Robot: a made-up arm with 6 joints.
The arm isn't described. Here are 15 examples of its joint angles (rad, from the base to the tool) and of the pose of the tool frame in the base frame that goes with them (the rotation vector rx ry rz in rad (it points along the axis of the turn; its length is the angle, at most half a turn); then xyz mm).
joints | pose
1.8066 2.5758 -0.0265 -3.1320 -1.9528 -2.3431 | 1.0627 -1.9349 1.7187 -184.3 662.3 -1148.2
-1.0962 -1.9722 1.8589 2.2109 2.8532 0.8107 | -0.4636 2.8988 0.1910 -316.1 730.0 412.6
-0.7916 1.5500 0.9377 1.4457 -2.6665 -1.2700 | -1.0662 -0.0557 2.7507 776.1 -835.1 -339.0
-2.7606 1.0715 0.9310 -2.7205 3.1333 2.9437 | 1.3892 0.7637 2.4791 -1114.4 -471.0 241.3
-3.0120 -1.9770 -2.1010 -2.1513 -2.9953 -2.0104 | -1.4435 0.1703 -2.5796 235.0 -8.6 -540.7
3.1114 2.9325 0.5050 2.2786 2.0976 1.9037 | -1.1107 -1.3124 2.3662 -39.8 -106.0 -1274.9
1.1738 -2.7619 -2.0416 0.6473 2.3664 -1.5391 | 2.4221 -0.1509 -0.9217 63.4 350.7 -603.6
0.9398 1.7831 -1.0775 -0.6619 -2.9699 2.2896 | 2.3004 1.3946 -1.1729 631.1 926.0 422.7
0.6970 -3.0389 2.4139 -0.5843 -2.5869 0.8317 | -0.9034 -2.7969 -0.4139 -407.7 -262.6 -177.9
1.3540 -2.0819 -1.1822 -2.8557 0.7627 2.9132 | -1.3800 1.8490 0.4802 -102.7 -473.7 -1048.0
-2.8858 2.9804 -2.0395 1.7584 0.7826 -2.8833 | -0.1713 -1.3482 2.3628 -713.9 -302.2 -144.0
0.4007 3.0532 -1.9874 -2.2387 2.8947 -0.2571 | -1.5812 -1.7656 1.6239 533.8 224.8 -336.4
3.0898 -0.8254 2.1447 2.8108 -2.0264 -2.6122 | -2.6191 0.9520 -0.1732 -105.5 19.4 700.6
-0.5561 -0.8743 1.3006 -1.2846 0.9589 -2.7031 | 0.8627 -0.8819 1.3401 -238.3 57.6 1321.7
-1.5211 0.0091 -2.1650 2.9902 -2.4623 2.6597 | 0.2908 0.2444 -1.8807 -16.3 553.3 610.7
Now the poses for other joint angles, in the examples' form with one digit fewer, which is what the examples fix.
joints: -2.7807 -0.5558 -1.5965 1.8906 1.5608 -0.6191
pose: 1.372 -1.610 1.397 971 212 343
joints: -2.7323 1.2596 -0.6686 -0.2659 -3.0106 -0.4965
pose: -2.771 -0.902 -1.093 -948 -442 857
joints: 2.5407 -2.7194 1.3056 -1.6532 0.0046 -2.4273
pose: -0.263 1.517 -1.252 936 -669 -445
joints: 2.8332 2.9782 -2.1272 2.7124 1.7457 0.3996
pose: 0.706 0.677 -0.036 -569 102 -89
